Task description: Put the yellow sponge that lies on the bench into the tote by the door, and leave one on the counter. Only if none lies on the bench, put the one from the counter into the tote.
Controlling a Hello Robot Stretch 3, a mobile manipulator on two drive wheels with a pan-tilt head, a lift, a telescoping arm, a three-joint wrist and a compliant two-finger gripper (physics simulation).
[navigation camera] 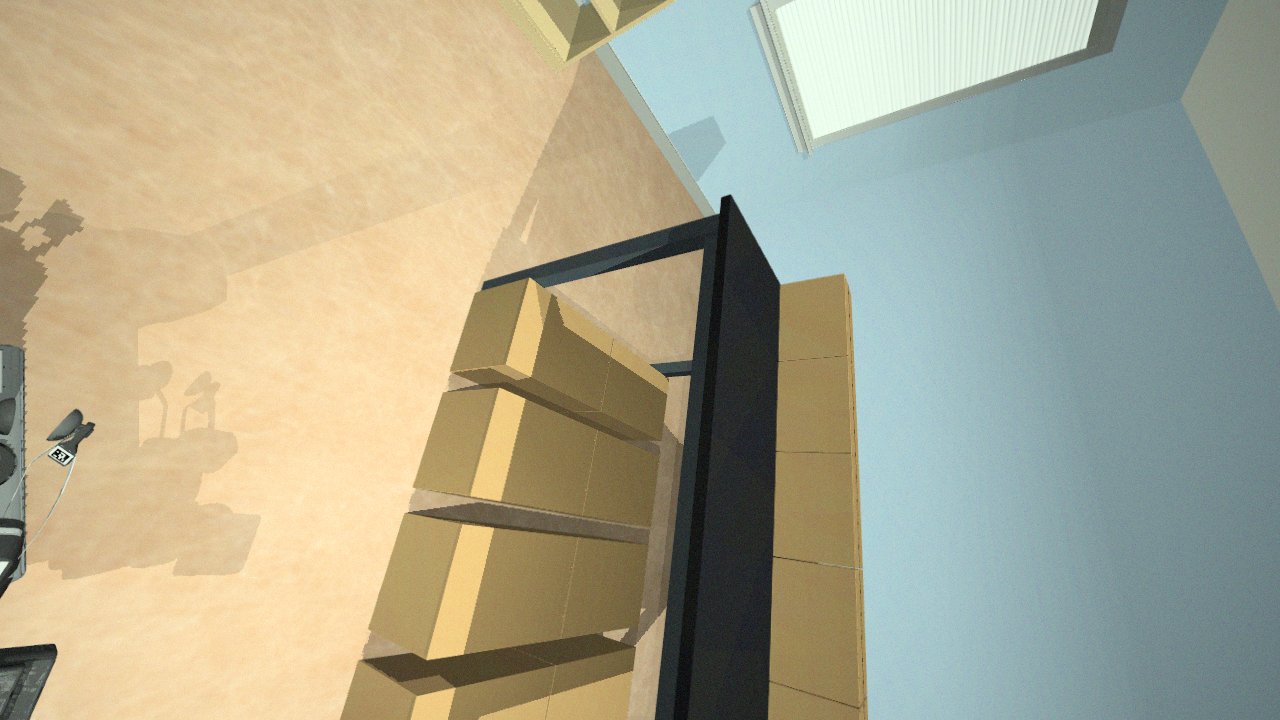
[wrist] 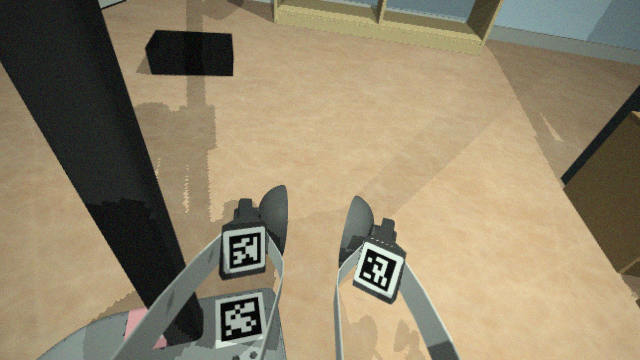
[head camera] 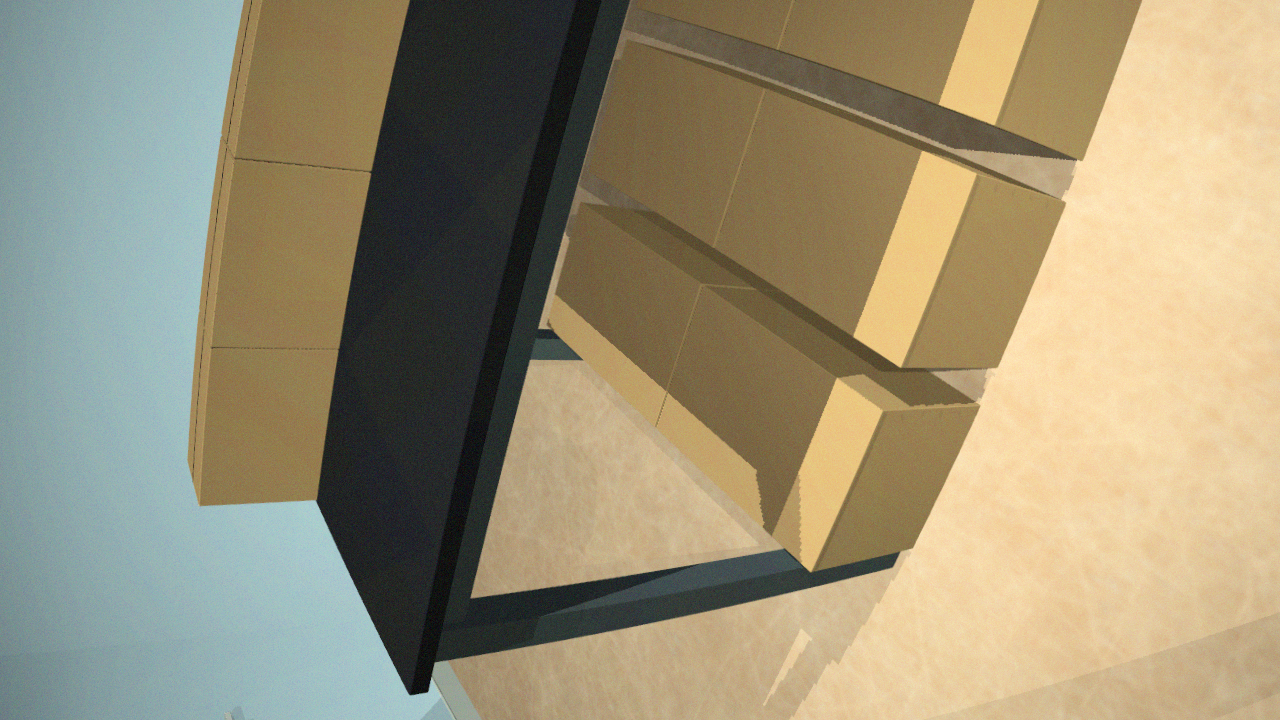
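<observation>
There's a window (navigation camera: 837, 75) here, and a black tote (wrist: 168, 52) too. As for me, you'd find my gripper (navigation camera: 44, 405) in the scene, and the wrist view catches the gripper (wrist: 316, 214) as well.
</observation>
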